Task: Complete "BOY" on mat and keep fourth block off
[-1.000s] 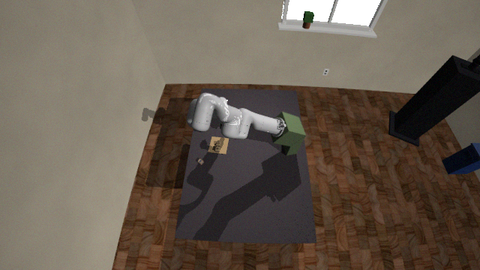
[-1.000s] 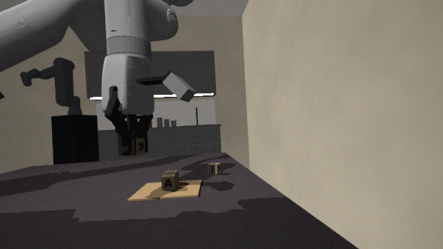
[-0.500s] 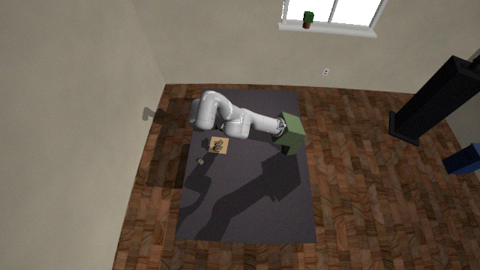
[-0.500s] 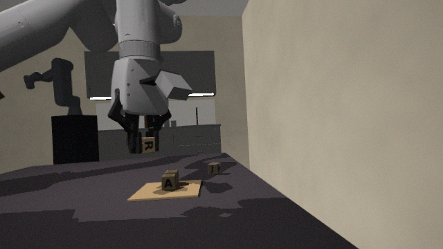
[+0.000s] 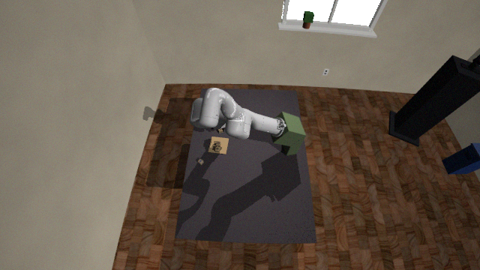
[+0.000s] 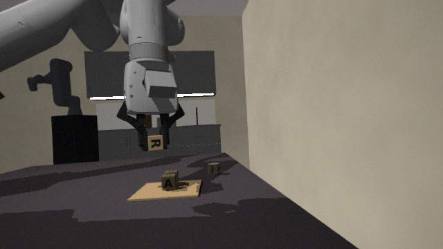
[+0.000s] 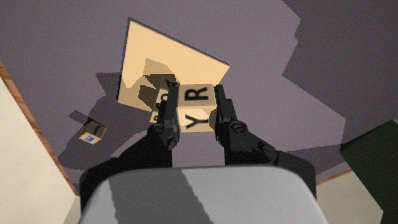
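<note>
Now: the tan mat 12 cm below my hand, 7 cm to the left of it and 1 cm behind it.
</note>
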